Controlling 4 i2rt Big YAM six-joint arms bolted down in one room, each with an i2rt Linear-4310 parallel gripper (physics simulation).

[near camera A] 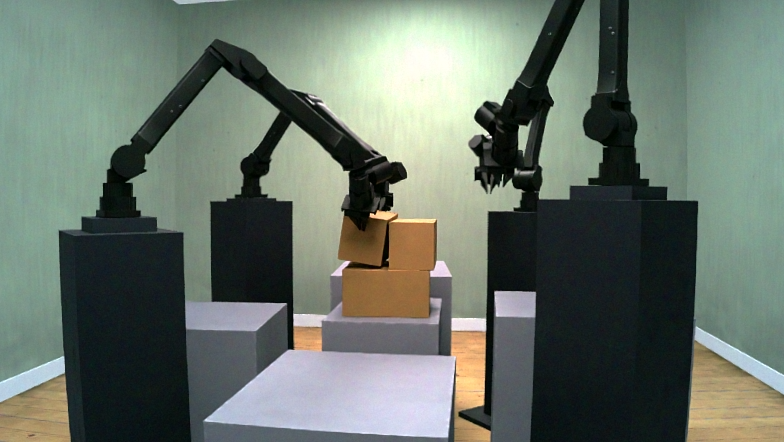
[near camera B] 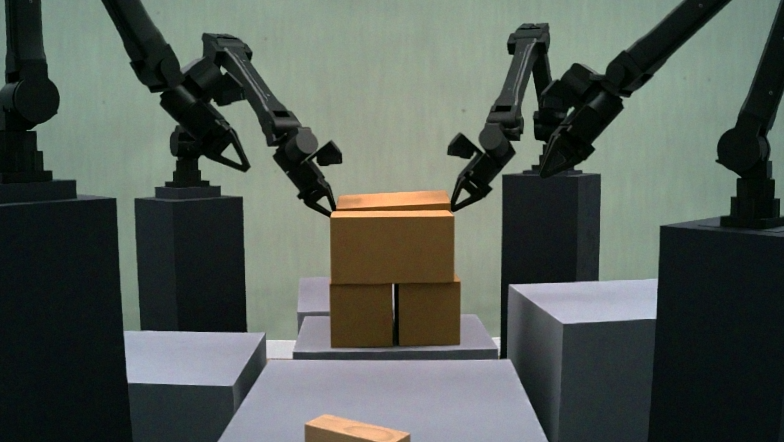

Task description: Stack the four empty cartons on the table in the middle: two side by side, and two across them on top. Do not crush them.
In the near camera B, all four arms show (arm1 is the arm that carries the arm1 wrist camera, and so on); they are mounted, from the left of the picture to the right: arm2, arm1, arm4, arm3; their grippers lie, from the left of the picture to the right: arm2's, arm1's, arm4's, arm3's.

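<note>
Two lower cartons [near camera B: 361, 315] [near camera B: 429, 312] stand side by side on the middle table [near camera A: 378, 336] [near camera B: 311, 343], a narrow gap between them. One top carton [near camera A: 412, 244] [near camera B: 392, 248] lies level across both. The other top carton [near camera A: 363, 241] [near camera B: 392, 200] is tilted beside it, one lower edge raised. In near camera B, arm1's gripper [near camera B: 332, 211] and arm4's gripper [near camera B: 452, 208] are shut, fingertips against its opposite ends. Arm2's gripper [near camera B: 247, 166] and arm3's gripper [near camera B: 543, 172] are shut, empty and apart from the cartons. In near camera A, a front-left gripper [near camera A: 361, 226] touches the tilted carton.
A wooden block [near camera B: 356, 429] lies on the front grey table [near camera B: 384, 384]. Further grey tables [near camera A: 236, 316] [near camera B: 587, 301] stand to the sides. Dark pedestals [near camera A: 123, 329] [near camera B: 189, 263] carry the arms. A gripper [near camera A: 490, 188] hangs right of the stack in near camera A.
</note>
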